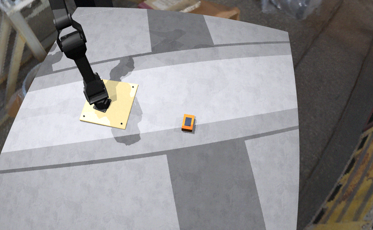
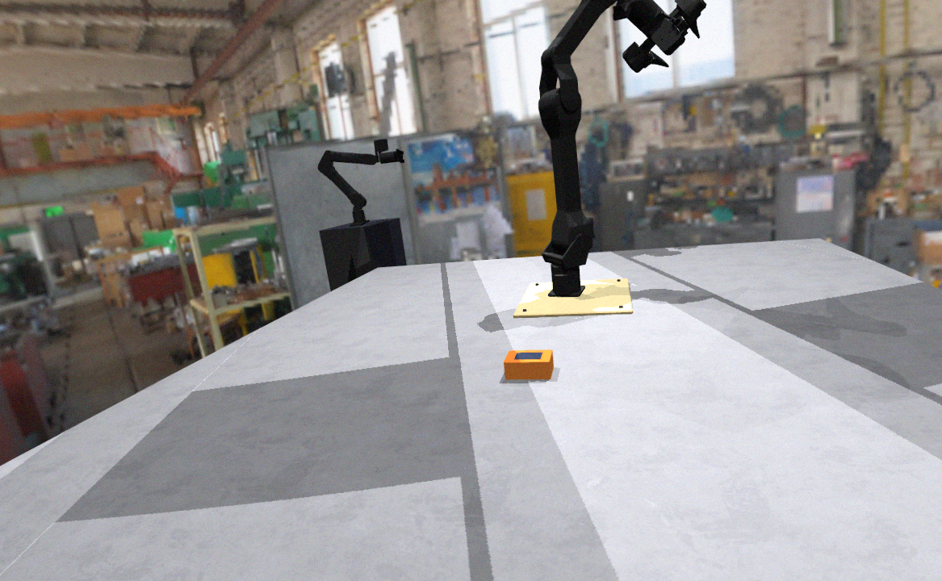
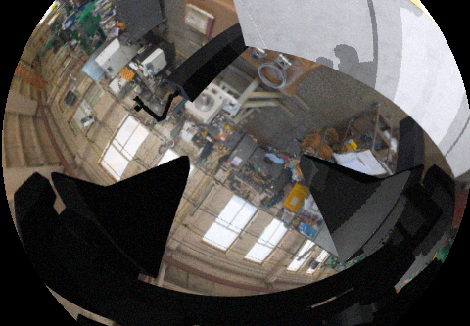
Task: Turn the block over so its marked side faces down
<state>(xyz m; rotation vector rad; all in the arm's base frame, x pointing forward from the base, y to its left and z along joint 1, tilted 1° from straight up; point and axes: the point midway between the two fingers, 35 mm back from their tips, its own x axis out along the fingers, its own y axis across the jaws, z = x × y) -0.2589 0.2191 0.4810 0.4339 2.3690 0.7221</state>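
Now: gripper tip 64 cm short of the orange block, 46 cm above it and 20 cm to the left of it.
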